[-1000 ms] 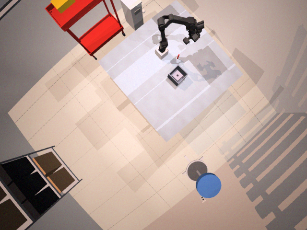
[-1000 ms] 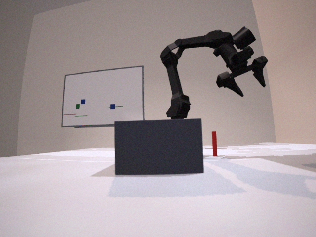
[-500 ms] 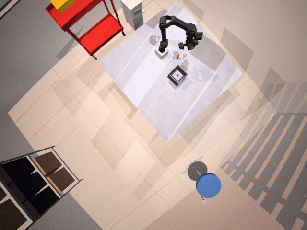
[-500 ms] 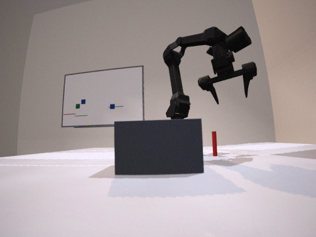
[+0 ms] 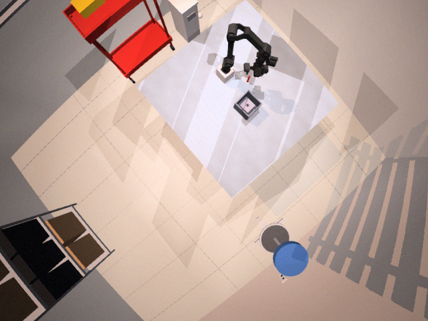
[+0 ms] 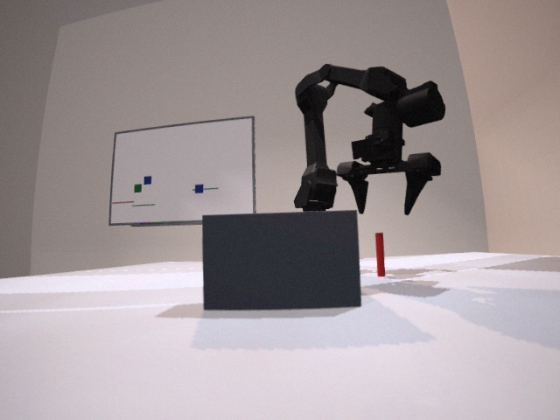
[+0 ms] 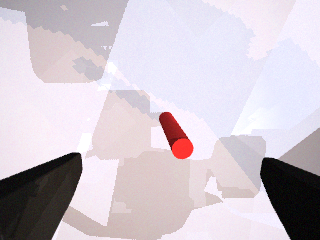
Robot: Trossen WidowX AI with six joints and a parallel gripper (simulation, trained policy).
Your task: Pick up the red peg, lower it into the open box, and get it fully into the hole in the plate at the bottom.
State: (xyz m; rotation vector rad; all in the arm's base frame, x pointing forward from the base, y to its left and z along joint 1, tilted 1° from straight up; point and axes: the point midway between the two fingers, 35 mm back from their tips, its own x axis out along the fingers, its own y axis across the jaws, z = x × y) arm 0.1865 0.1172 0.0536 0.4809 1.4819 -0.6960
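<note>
Now: gripper tip 10 mm past the red peg, 10 mm to the left of it and 70 mm above it. Round my gripper tip: dark box: 150 mm ahead, 180 mm to the right, 90 mm below.
</note>
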